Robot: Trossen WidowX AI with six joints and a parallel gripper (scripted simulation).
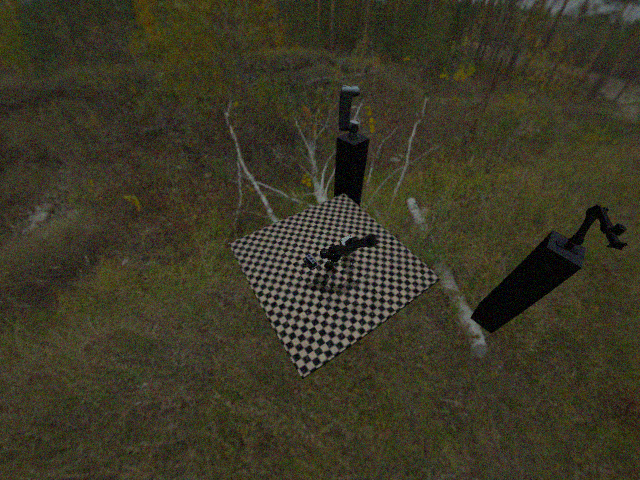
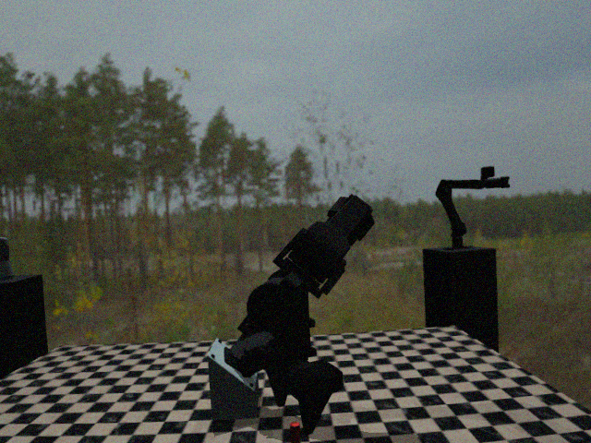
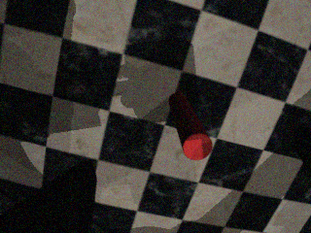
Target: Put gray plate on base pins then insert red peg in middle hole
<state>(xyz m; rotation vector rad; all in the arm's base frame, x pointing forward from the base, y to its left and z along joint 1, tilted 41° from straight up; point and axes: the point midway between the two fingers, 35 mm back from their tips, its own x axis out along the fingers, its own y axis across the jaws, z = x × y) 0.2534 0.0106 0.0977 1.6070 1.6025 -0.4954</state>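
Now: the red peg 5 cm below my gripper tip. Round my gripper tip: gray plate (18 cm to the right, 7 cm ahead, 4 cm below); then gray base (18 cm to the right, 8 cm below, 7 cm ahead).
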